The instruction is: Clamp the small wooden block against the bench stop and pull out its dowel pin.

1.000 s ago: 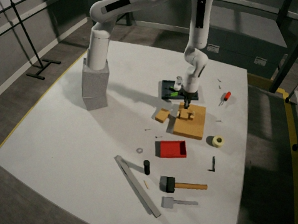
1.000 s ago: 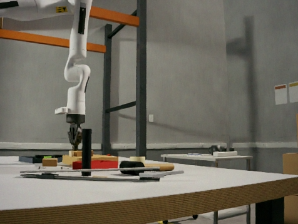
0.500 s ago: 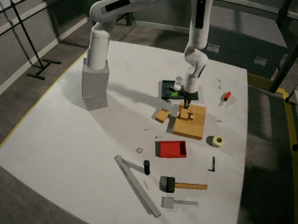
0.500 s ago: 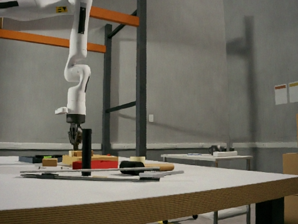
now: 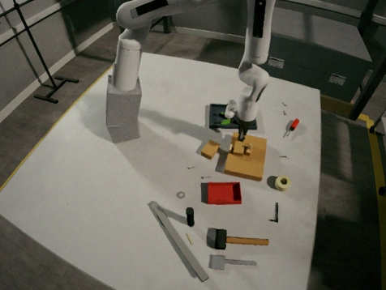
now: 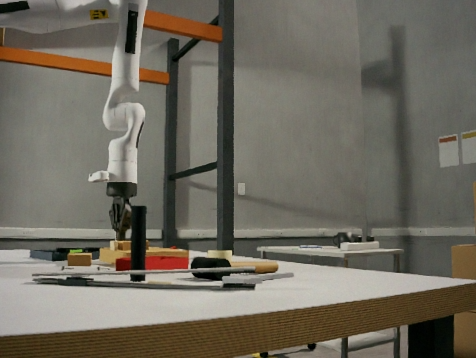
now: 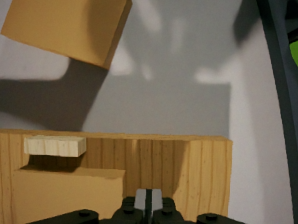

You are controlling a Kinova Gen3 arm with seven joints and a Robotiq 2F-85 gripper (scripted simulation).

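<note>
The dowel pin lies 4 cm to the right of my hand and 4 cm ahead of it. Also, from my hand: pale wooden block 4 cm to the right, 4 cm ahead, 1 cm below; then wooden bench board 5 cm to the right, 3 cm below, 3 cm ahead; then tan wooden block 12 cm behind, 5 cm to the right, 4 cm below.
</note>
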